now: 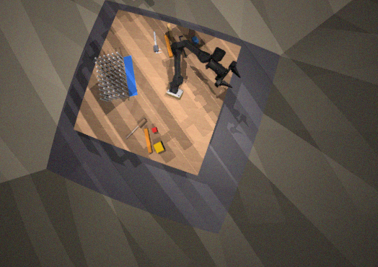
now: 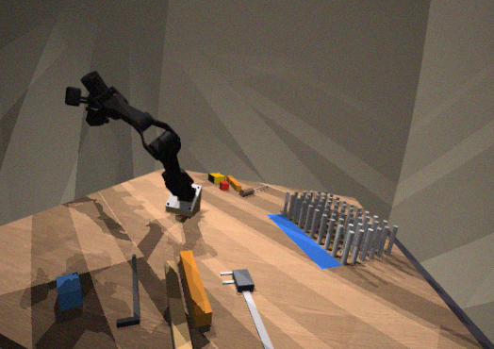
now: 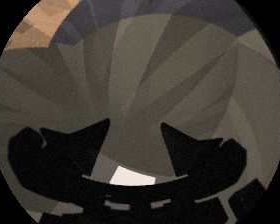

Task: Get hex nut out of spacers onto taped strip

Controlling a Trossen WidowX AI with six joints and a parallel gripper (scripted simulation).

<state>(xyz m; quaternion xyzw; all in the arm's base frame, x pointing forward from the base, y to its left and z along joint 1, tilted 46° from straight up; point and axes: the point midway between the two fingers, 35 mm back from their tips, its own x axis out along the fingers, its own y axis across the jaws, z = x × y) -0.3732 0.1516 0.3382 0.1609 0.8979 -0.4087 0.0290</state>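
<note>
The tan-handled hook tool lies 64 cm ahead of my gripper tip, 58 cm to the left of it and 40 cm below it. The rest, counted from my gripper tip: yellow block: 37 cm ahead, 64 cm to the left, 39 cm below; red cube: 46 cm ahead, 50 cm to the left, 39 cm below; blue cube: 41 cm ahead, 41 cm to the right, 39 cm below.
</note>
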